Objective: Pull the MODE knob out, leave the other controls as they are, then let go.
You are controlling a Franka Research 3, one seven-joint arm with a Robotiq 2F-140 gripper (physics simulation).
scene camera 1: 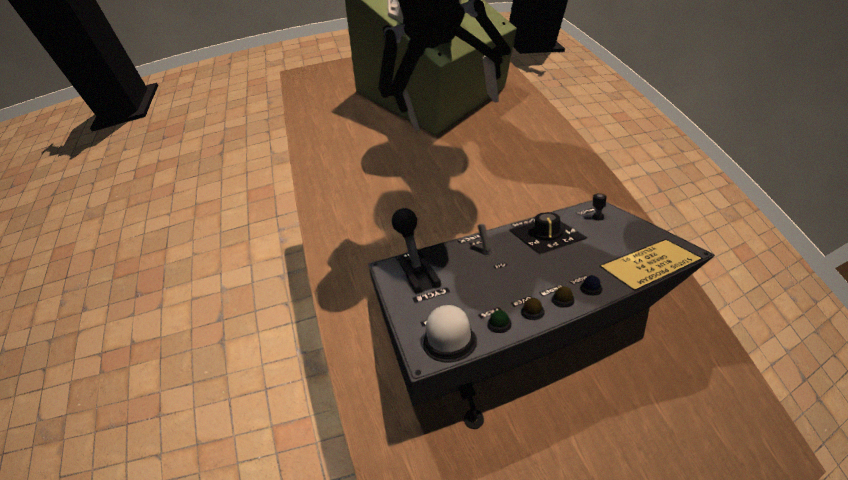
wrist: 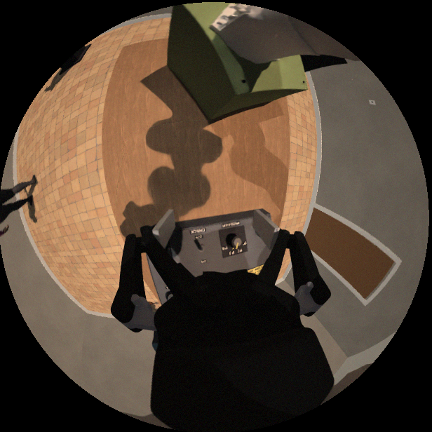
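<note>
The control panel (scene camera 1: 535, 285) (wrist: 215, 262) is a dark grey sloped box on the table. A small upright black knob (scene camera 1: 598, 203) stands at its far right corner in the scene view; the small label beside it seems to read MODE. In the wrist view this knob cannot be made out near the right finger. My gripper (scene camera 1: 452, 102) (wrist: 214, 217) is open and empty, fingers pointing down. In the scene view it appears beyond the panel, in front of the green block, apart from the knob. In the wrist view the CHECK switch and PROGRAM dial show between and below the fingertips.
The panel also carries a ball-topped CYCLE lever (scene camera 1: 405, 223), a toggle switch (scene camera 1: 483, 239) (wrist: 199, 243), a PROGRAM dial (scene camera 1: 546, 226) (wrist: 233, 241), a white dome (scene camera 1: 448, 328), several small lamps and a yellow plate (scene camera 1: 649, 264). A green block (scene camera 1: 437, 89) (wrist: 195, 75) stands behind on the wooden table (scene camera 1: 321, 136).
</note>
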